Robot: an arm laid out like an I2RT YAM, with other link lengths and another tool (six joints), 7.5 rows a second.
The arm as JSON. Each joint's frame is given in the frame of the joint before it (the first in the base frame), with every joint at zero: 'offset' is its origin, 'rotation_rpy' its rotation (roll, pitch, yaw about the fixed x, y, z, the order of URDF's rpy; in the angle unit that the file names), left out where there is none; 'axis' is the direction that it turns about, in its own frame. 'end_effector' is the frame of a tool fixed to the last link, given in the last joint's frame.
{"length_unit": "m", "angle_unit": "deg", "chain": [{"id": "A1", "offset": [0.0, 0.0, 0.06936], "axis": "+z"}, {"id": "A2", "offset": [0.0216, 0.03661, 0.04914], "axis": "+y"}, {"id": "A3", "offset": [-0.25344, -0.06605, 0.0], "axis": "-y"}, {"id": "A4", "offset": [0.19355, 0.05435, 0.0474], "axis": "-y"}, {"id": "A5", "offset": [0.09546, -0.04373, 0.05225], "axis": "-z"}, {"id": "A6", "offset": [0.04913, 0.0, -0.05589], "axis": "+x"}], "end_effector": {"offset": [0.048, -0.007, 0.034], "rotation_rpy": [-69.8, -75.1, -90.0]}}
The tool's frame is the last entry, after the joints.
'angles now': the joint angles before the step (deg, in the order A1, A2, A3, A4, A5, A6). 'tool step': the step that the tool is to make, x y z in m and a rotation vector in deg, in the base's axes. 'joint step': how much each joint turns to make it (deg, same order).
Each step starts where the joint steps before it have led.
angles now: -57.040 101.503 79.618 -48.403 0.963 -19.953
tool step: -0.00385 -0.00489 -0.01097 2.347 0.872 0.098
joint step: -1.277 2.461 1.076 -1.055 -0.927 -1.139
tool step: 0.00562 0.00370 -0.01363 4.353 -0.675 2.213
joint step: 0.046 2.735 0.946 -1.598 -3.339 -1.319
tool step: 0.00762 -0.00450 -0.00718 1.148 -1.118 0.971
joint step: 0.152 2.394 1.283 0.693 -1.705 -0.429
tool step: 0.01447 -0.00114 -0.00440 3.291 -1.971 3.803
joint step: 0.523 3.679 4.413 -2.777 -4.047 -2.484
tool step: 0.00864 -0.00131 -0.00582 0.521 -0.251 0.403
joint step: 0.935 1.726 0.951 0.575 -0.379 0.627
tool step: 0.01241 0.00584 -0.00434 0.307 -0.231 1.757
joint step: 1.938 0.807 -0.035 0.761 -0.322 0.252
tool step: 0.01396 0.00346 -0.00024 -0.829 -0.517 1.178
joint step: 2.074 0.522 0.400 1.242 0.255 0.875
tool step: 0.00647 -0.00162 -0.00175 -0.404 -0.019 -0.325
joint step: 0.793 0.913 0.815 0.599 0.469 1.055
